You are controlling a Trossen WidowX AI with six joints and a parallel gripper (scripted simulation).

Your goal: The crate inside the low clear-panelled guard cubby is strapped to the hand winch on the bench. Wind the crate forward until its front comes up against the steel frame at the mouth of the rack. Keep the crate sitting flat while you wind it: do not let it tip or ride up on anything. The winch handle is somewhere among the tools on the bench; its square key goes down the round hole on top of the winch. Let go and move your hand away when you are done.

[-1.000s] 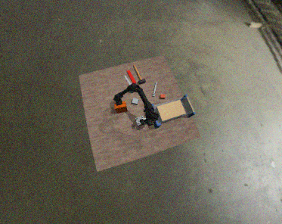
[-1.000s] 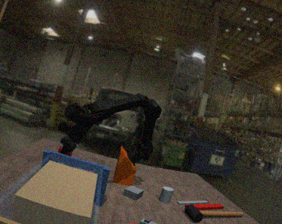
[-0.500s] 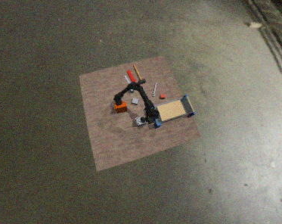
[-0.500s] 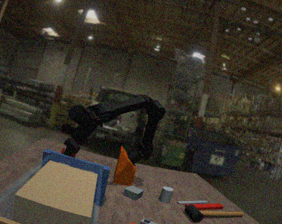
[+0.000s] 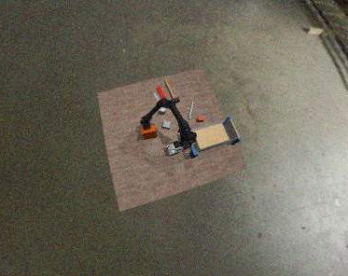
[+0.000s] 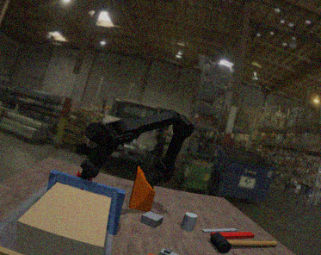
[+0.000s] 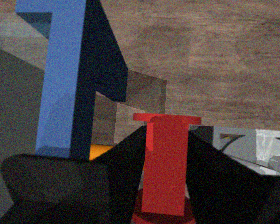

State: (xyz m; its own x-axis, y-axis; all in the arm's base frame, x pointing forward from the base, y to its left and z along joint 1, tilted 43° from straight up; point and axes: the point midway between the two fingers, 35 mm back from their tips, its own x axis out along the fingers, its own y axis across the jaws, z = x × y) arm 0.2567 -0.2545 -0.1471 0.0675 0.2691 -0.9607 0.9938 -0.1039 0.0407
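Now: gripper tip 40 mm past the winch handle, 30 mm to the right of it and 30 mm above it. Round my gripper tip: blue steel frame: 60 mm ahead, 30 mm to the left, 30 mm below; winch: 110 mm behind, 40 mm to the left, 100 mm below; red knob: 20 mm to the left.
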